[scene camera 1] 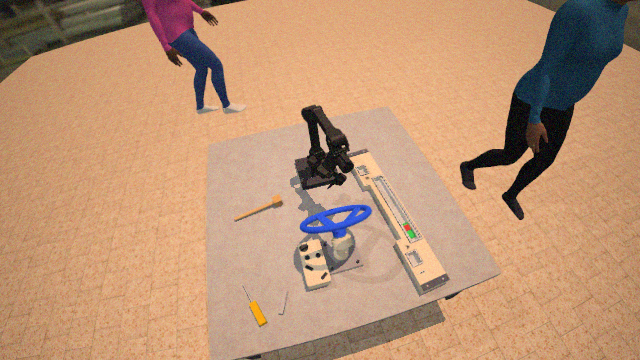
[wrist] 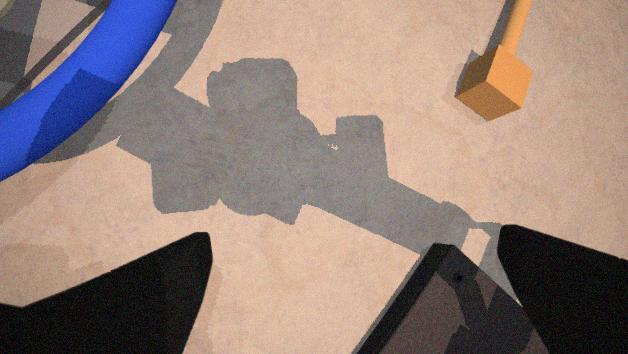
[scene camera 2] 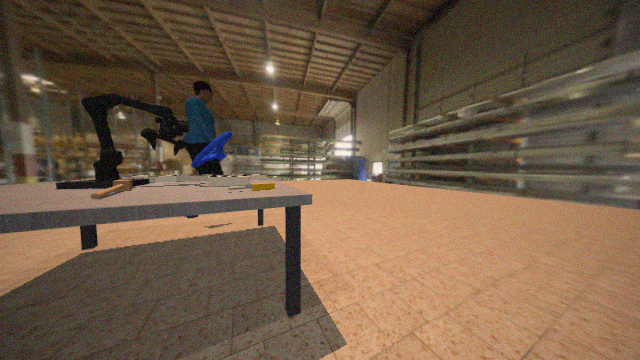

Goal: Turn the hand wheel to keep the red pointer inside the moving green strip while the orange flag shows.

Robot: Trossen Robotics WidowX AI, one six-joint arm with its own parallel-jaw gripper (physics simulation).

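Places are measured from the arm's base along level axes (x ahead, y left, z up), in centimetres.
Pixels of known places: gripper, between the fingertips: [scene camera 1: 319, 183] [wrist: 356, 244] [scene camera 2: 165, 152]; arm's base, origin of its link: [scene camera 2: 107, 180].
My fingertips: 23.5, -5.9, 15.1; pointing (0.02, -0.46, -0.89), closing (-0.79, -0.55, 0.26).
For each thing: its top centre in the pictures, then the offset to it from my fingertips, as dx, dy, dz. "spot": a spot on its surface instead.
- long cream gauge, a spot on its surface: [scene camera 1: 431, 271] spot: +53.2, +30.7, -13.9
- green strip, a spot on its surface: [scene camera 1: 411, 234] spot: +34.2, +31.9, -13.9
- wooden mallet, centre of its top: [scene camera 1: 256, 206] [scene camera 2: 112, 181] -8.5, -31.9, -13.5
- yellow screwdriver, centre of its top: [scene camera 1: 251, 302] [scene camera 2: 252, 184] +37.0, -44.6, -15.1
- thin hex key, centre of its top: [scene camera 1: 283, 301] +40.7, -32.1, -16.5
The blue hand wheel [scene camera 1: 320, 230] [scene camera 2: 212, 150] [wrist: 130, 35] stands tilted on its pale pedestal [scene camera 1: 342, 248]. My gripper [scene camera 1: 337, 183] [scene camera 2: 165, 146] [wrist: 356, 244] is open and empty, above the table between the arm's base and the wheel, apart from the rim. In scene camera 1, the long cream gauge [scene camera 1: 431, 271] lies right of the wheel. Its red pointer [scene camera 1: 407, 227] is inside the green strip [scene camera 1: 411, 234], close to the strip's upper end, with a little green showing above it. The gauge's two square windows [scene camera 1: 362, 170] [scene camera 1: 414, 258] look pale; no orange flag shows.
A cream box with black knobs [scene camera 1: 318, 278] stands beside the pedestal. A wooden mallet [scene camera 1: 257, 209] [scene camera 2: 112, 190] [wrist: 507, 82] lies left of the wheel. A yellow screwdriver [scene camera 1: 258, 313] [scene camera 2: 263, 186] and a thin hex key [scene camera 1: 285, 304] lie near the front edge. Two people stand beyond the table.
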